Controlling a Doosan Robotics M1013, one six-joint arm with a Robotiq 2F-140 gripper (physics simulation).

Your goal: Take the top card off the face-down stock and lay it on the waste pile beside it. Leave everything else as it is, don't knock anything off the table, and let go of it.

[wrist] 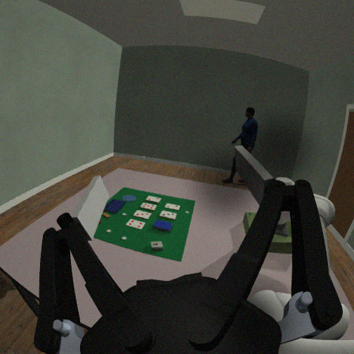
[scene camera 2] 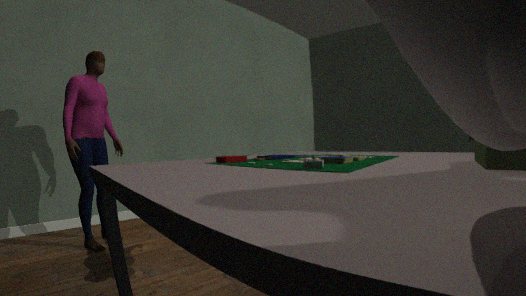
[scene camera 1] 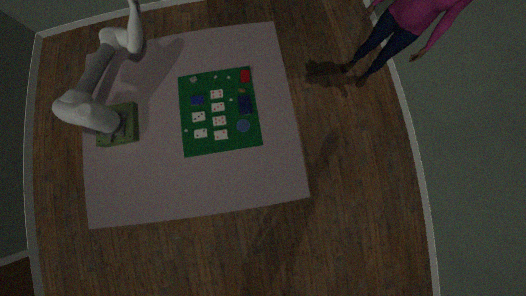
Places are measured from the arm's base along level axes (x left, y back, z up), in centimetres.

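Pixels of known places: arm's base, link origin: (scene camera 1: 114, 124).
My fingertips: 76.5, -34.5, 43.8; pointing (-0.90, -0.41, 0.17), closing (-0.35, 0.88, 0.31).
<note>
Ahead of a thing's pixels: the offset from my fingertips to its top centre, as dx, dy, dz. Level surfaces: height alone.
The face-down stock, a blue-backed pile (scene camera 1: 197, 100) (scene camera 2: 340, 160) (wrist: 162, 226), lies on the green mat {dz -51.0} (scene camera 1: 192, 148) (scene camera 2: 350, 167) (wrist: 172, 252). The waste pile {-70.2, -24.0, -49.7} (scene camera 1: 198, 116) (wrist: 168, 215), with a white face-up card on top, lies beside it. My gripper (wrist: 167, 172) is open and empty in the wrist view, with its two pads wide apart. It is high up and well away from both piles, with the mat seen beyond and below the fingers. The gripper does not show in either scene view.
Several face-up cards lie beside the piles. A red box {-39.6, -55.4, -49.0} (scene camera 1: 245, 76) (scene camera 2: 231, 159), a dark blue tray-like item {-61.7, -56.1, -49.8} (scene camera 1: 245, 104) (wrist: 115, 206), a blue disc {-76.4, -54.9, -50.6} (scene camera 1: 243, 125) (wrist: 129, 198) and a small grey box {-42.4, -18.2, -48.2} (scene camera 1: 193, 79) (scene camera 2: 314, 164) (wrist: 157, 246) lie on the mat. Two people stand beyond the table.
</note>
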